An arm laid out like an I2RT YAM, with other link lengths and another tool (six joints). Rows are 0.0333 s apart.
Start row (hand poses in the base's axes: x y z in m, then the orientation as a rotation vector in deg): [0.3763, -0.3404, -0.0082, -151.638, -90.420, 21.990]
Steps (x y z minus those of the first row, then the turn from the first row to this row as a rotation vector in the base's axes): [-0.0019, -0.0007, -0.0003, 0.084, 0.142, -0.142]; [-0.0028, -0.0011, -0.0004, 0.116, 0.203, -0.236]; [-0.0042, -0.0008, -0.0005, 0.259, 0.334, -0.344]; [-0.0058, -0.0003, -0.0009, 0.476, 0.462, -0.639]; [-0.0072, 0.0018, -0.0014, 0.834, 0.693, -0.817]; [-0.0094, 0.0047, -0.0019, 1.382, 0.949, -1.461]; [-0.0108, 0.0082, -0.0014, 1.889, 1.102, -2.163]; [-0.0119, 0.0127, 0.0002, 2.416, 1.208, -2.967]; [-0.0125, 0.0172, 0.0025, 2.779, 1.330, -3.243]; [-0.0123, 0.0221, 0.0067, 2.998, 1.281, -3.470]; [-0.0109, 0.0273, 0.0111, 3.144, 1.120, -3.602]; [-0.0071, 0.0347, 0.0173, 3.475, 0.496, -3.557]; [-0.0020, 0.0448, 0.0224, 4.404, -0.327, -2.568]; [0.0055, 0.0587, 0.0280, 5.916, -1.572, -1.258]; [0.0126, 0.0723, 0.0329, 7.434, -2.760, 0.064]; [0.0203, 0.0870, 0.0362, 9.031, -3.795, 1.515]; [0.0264, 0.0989, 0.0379, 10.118, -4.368, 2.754]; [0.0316, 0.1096, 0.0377, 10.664, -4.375, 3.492]
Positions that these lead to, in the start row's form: [0.3744, -0.3411, -0.0085, -151.587, -90.165, 22.088]; [0.3735, -0.3415, -0.0086, -151.590, -90.010, 22.132]; [0.3721, -0.3412, -0.0087, -151.478, -89.792, 22.165]; [0.3705, -0.3407, -0.0091, -151.441, -89.299, 22.120]; [0.3691, -0.3386, -0.0096, -151.156, -88.909, 22.084]; [0.3669, -0.3357, -0.0101, -151.027, -87.827, 21.890]; [0.3655, -0.3322, -0.0096, -151.022, -86.707, 21.602]; [0.3644, -0.3277, -0.0080, -151.088, -85.456, 21.234]; [0.3638, -0.3232, -0.0057, -150.921, -84.966, 21.055]; [0.3640, -0.3183, -0.0015, -150.933, -84.619, 20.792]; [0.3654, -0.3131, 0.0029, -151.006, -84.449, 20.459]; [0.3692, -0.3057, 0.0091, -151.107, -84.602, 19.399]; [0.3743, -0.2956, 0.0142, -150.265, -85.964, 17.616]; [0.3818, -0.2817, 0.0198, -148.984, -87.708, 14.823]; [0.3889, -0.2681, 0.0247, -147.604, -89.405, 12.106]; [0.3966, -0.2534, 0.0280, -145.943, -91.170, 9.530]; [0.4027, -0.2415, 0.0297, -144.540, -92.641, 7.958]; [0.4079, -0.2308, 0.0295, -143.600, -93.453, 7.528]
